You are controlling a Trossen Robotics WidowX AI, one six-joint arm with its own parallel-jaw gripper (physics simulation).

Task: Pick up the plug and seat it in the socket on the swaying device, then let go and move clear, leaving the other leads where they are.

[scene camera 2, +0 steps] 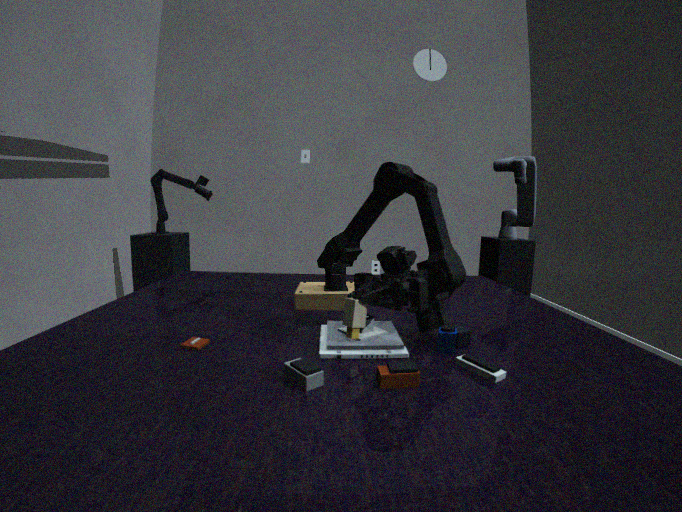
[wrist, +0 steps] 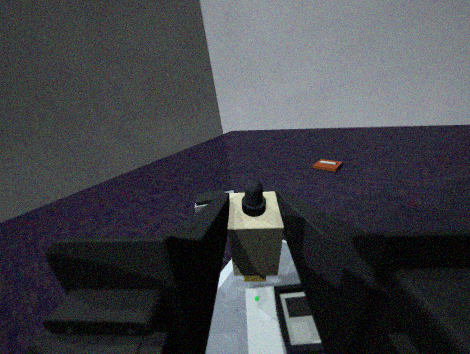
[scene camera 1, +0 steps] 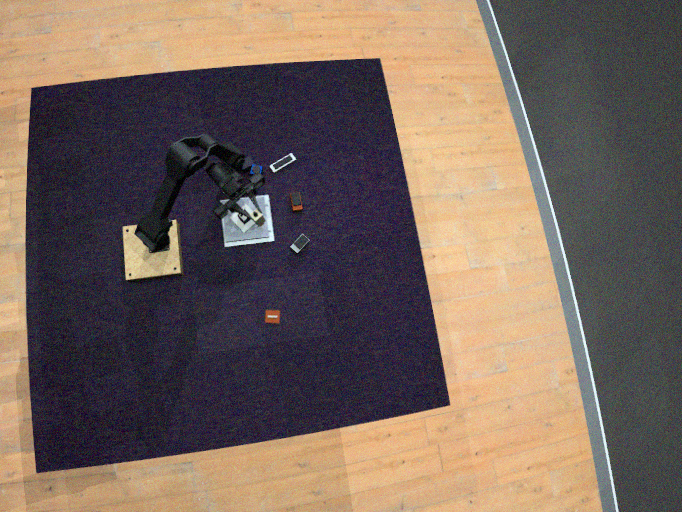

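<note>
The plug point(scene camera 1: 255, 213) point(scene camera 2: 354, 314) point(wrist: 256, 250) is a beige block with a black knob on its top and a yellow tip below. My gripper point(scene camera 1: 257, 216) point(scene camera 2: 358, 304) point(wrist: 253, 198) is shut on it. The plug leans slightly in scene camera 2. The swaying device point(scene camera 1: 239, 224) point(scene camera 2: 376, 332) point(wrist: 261, 320) is a small white plate, turned at an angle on a grey-topped white base point(scene camera 1: 248, 243) point(scene camera 2: 363, 352). Its black-rimmed socket point(wrist: 301, 320) shows right of and nearer than the plug's tip in the wrist view. Whether the tip touches anything cannot be told.
Around the base lie a grey block point(scene camera 1: 300, 243) point(scene camera 2: 304, 374), an orange block point(scene camera 1: 296, 201) point(scene camera 2: 397, 377), a white block point(scene camera 1: 282, 162) point(scene camera 2: 480, 368) and a blue block point(scene camera 1: 256, 169) point(scene camera 2: 447, 340) close to the arm. A flat orange piece point(scene camera 1: 272, 316) point(scene camera 2: 195, 343) point(wrist: 328, 165) lies farther off.
</note>
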